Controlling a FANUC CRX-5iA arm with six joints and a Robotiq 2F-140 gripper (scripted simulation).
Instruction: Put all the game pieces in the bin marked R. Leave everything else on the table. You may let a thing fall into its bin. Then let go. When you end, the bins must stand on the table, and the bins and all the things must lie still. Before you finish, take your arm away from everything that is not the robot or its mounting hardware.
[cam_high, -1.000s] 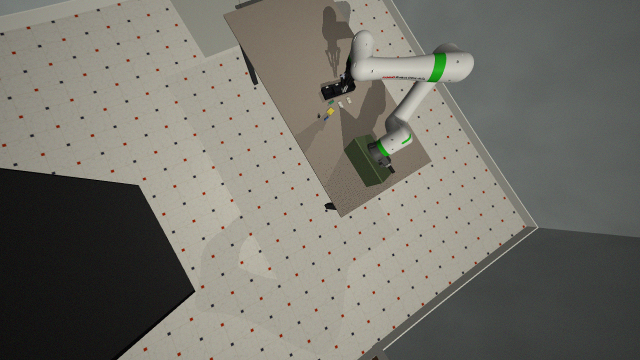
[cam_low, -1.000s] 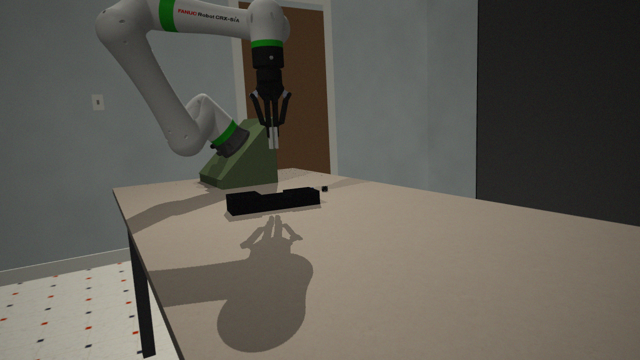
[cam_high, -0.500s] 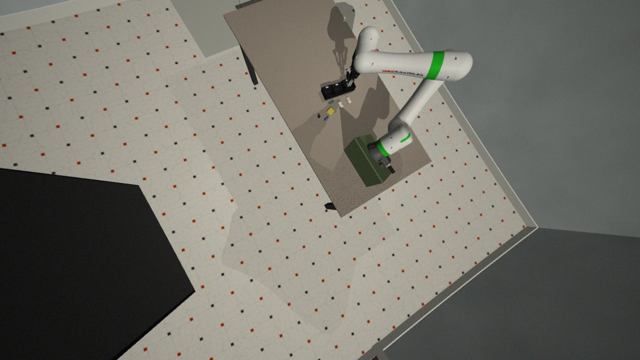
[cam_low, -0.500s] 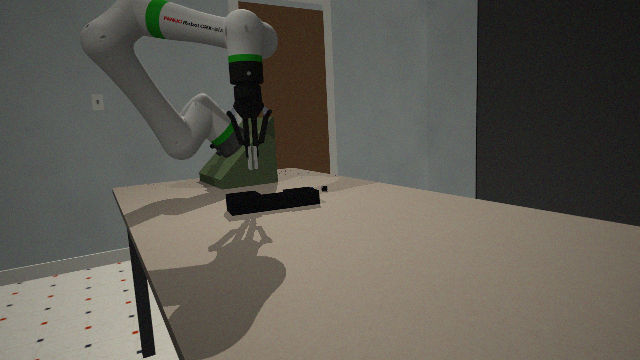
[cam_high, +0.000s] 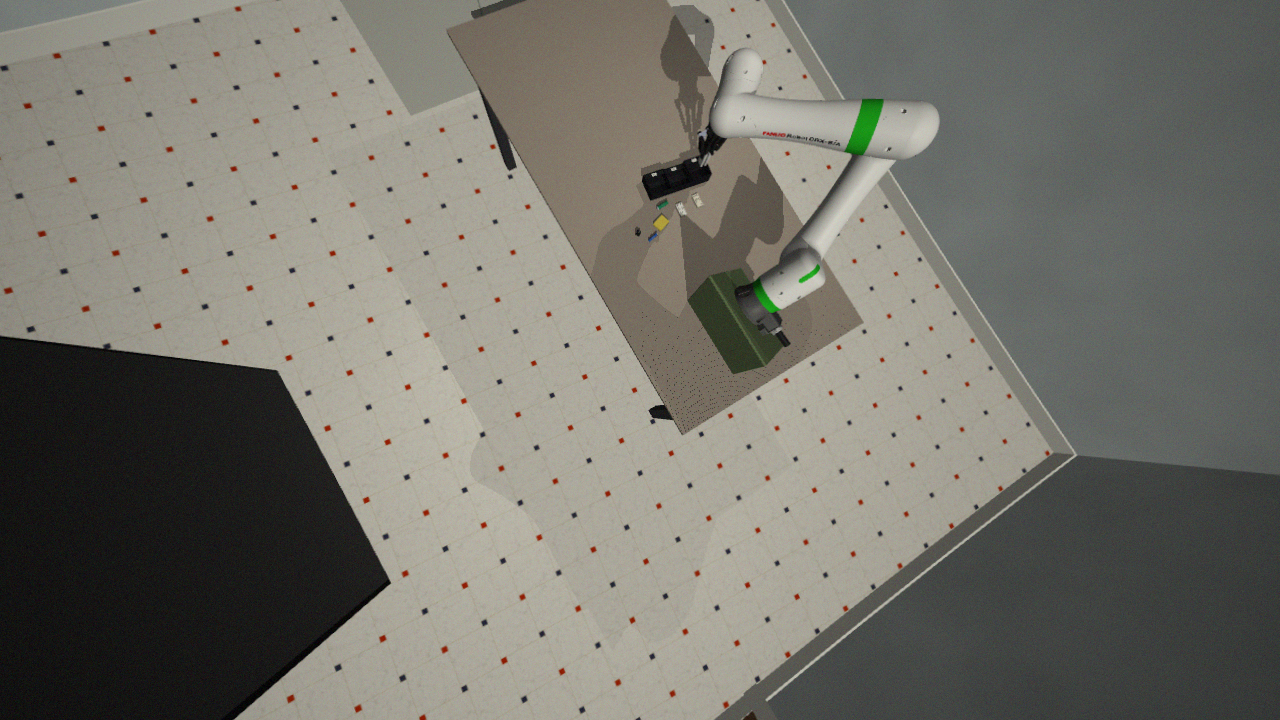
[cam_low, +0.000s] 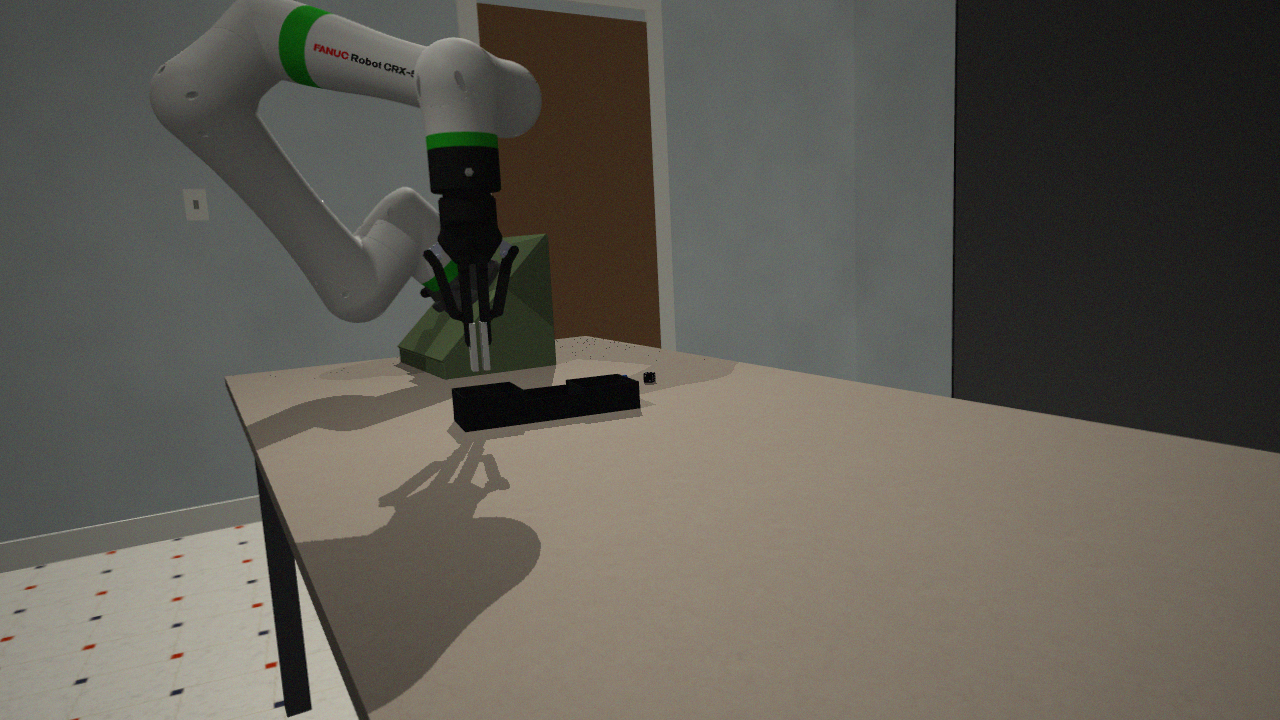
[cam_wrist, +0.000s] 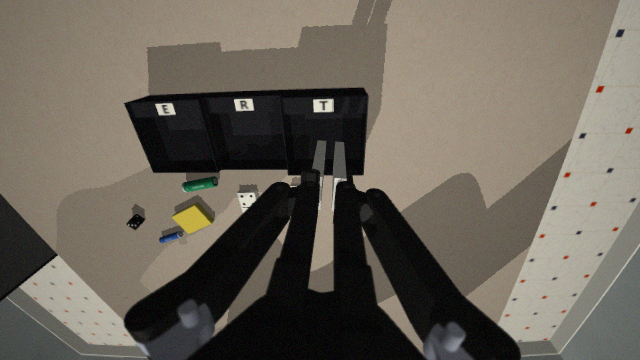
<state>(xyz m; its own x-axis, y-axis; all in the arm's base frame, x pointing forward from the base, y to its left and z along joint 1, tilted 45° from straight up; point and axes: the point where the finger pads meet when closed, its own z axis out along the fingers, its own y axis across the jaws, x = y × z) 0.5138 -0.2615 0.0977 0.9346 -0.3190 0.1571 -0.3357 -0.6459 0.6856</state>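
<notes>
Right now the bin R is 90 mm to the left of my hand, 80 mm below it and 30 mm ahead of it. Round my hand: green battery: 200 mm to the left, 100 mm below, 20 mm behind; then yellow block: 240 mm to the left, 100 mm below, 80 mm behind; then blue battery: 300 mm to the left, 100 mm below, 100 mm behind.
</notes>
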